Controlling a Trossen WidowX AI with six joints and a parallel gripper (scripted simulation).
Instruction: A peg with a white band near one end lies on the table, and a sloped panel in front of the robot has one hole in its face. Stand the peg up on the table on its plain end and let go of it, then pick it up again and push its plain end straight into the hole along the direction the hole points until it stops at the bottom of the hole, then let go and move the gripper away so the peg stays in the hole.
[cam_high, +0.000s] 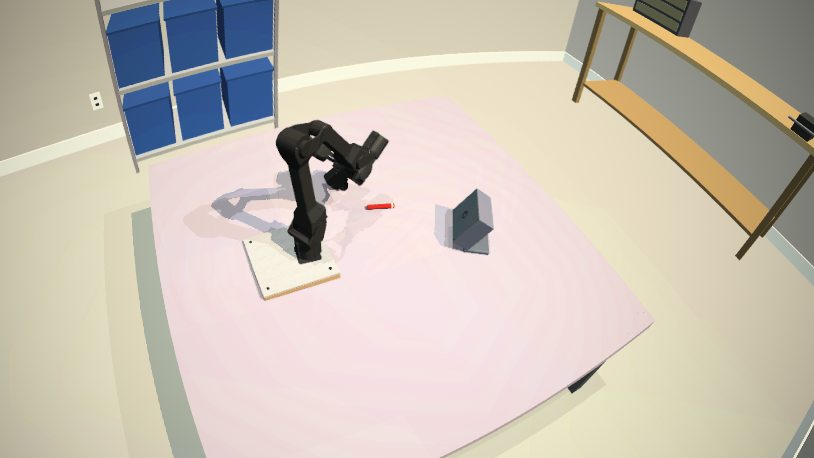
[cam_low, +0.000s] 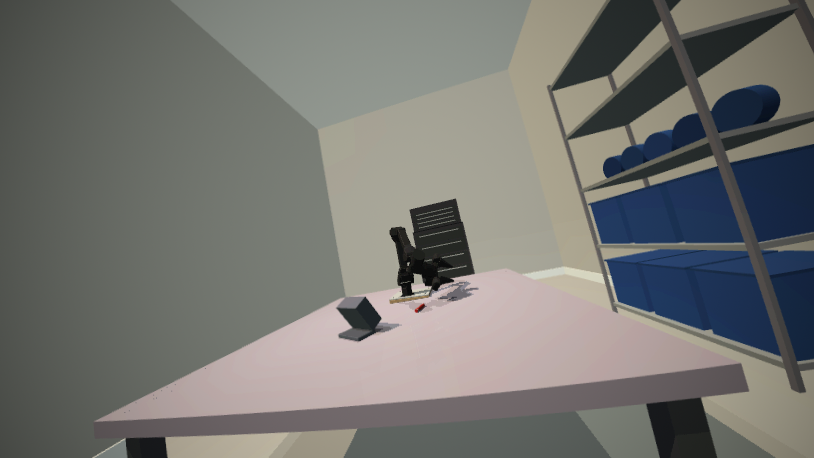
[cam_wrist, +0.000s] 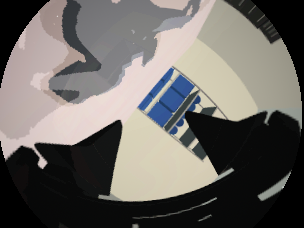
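My gripper tip is 150 mm short of the red peg, 160 mm to the left of it and 100 mm above it. Also, from my gripper tip: grey sloped panel 330 mm ahead, 340 mm to the right, 40 mm below.
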